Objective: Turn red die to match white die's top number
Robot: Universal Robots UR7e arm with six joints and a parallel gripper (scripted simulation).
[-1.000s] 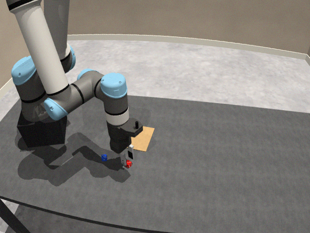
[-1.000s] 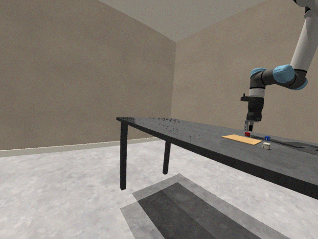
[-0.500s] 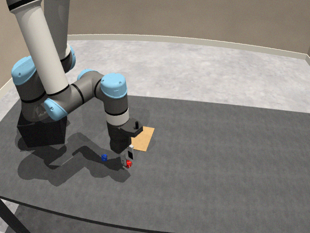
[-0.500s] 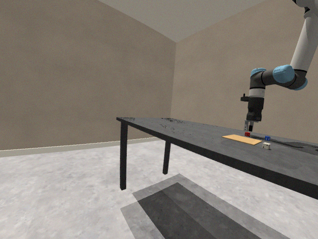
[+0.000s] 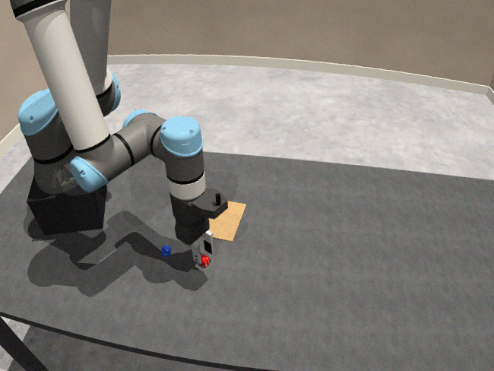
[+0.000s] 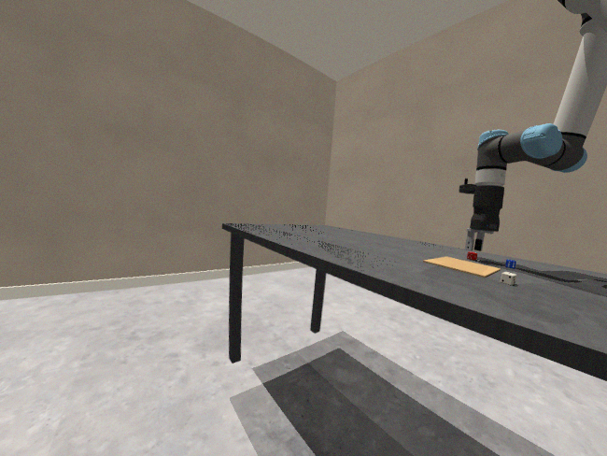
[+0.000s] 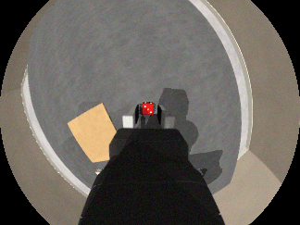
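Now: the red die 40 mm below my hand. From my hand the other things lie so: blue die: 100 mm behind, 20 mm to the left, 40 mm below; then white die: 90 mm behind, 240 mm to the left, 40 mm below; then tan mat: 160 mm to the left, 40 mm below.
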